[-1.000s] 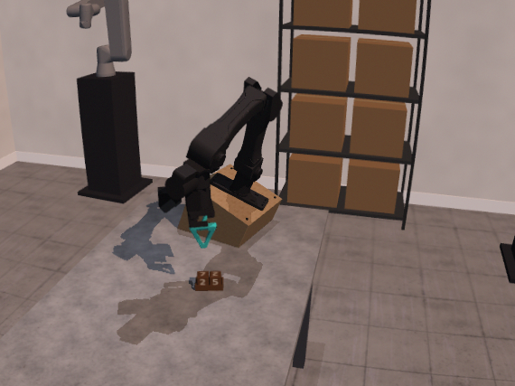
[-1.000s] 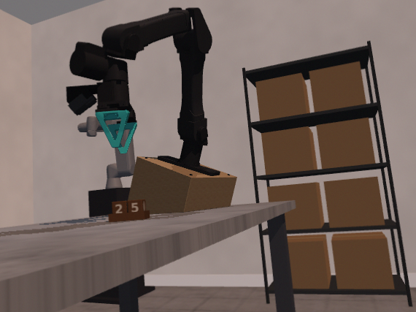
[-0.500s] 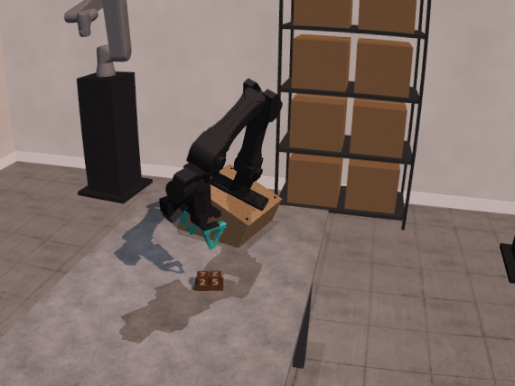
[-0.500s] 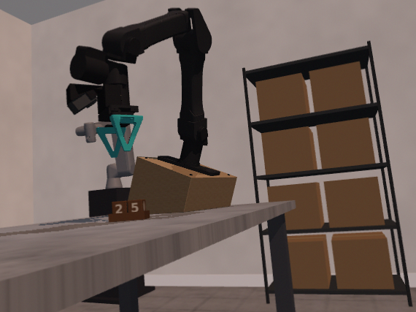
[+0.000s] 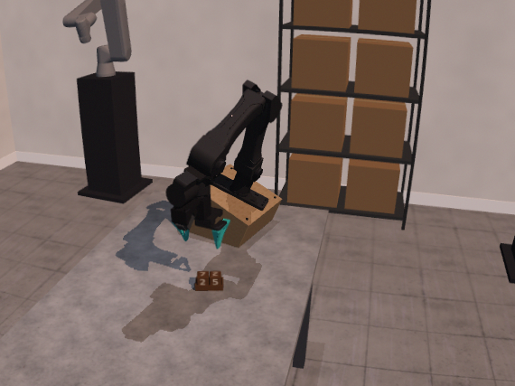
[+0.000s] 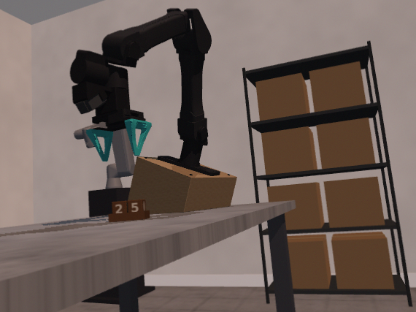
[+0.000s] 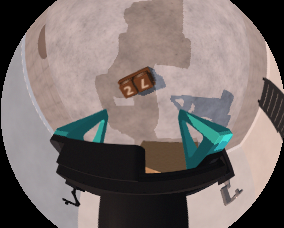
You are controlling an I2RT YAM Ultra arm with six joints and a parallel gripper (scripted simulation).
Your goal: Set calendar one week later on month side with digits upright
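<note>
Right now the brown cube is 120 mm below my hand. The rest, counted from my hand: brown calendar tray (130 mm below, 20 mm to the left).
</note>
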